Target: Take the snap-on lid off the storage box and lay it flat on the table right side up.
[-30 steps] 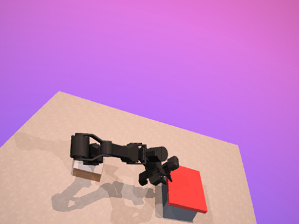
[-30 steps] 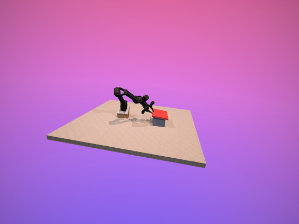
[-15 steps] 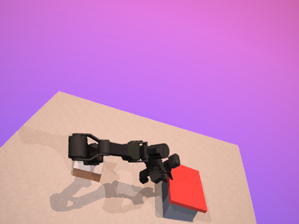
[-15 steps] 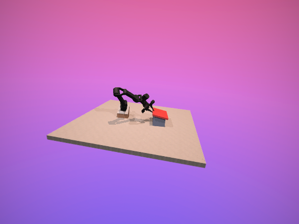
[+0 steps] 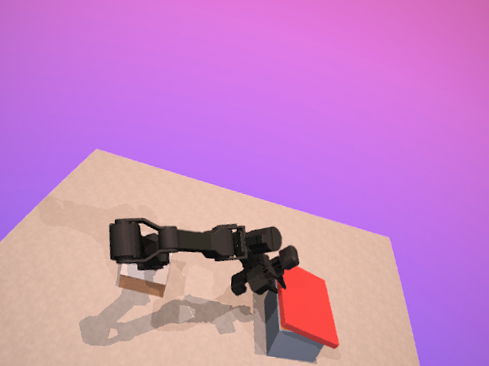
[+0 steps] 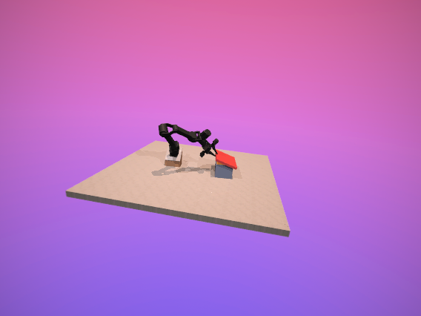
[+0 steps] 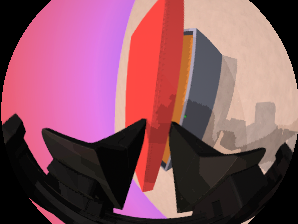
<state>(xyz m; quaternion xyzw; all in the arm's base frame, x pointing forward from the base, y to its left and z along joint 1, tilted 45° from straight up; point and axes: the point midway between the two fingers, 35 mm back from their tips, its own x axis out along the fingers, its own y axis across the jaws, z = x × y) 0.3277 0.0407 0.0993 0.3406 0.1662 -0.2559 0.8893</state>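
Right now the red lid is 8 cm ahead of my gripper tip, 2 cm below it and 1 cm to the left of it. From my gripper tip the other things lie so: grey storage box: 9 cm below, 7 cm ahead, 1 cm to the left.
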